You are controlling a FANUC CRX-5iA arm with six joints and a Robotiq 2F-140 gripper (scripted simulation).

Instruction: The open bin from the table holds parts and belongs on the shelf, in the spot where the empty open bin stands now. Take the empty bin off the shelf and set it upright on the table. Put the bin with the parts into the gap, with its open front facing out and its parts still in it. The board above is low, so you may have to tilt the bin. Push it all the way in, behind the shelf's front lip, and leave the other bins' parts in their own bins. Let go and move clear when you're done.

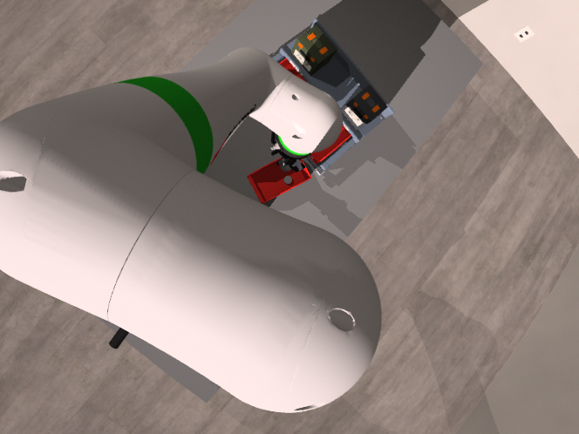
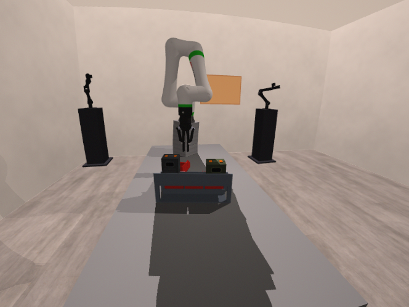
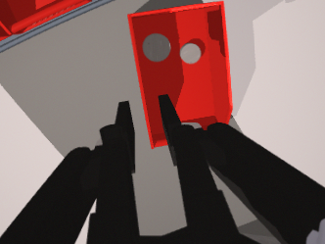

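Now: hand 2 cm short of the grey disc, 4 cm to the left of it and 17 cm above it. Round my hand: grey shelf (24 cm ahead, 2 cm to the left, 12 cm below); grey part (26 cm ahead, 11 cm to the left, 17 cm below).
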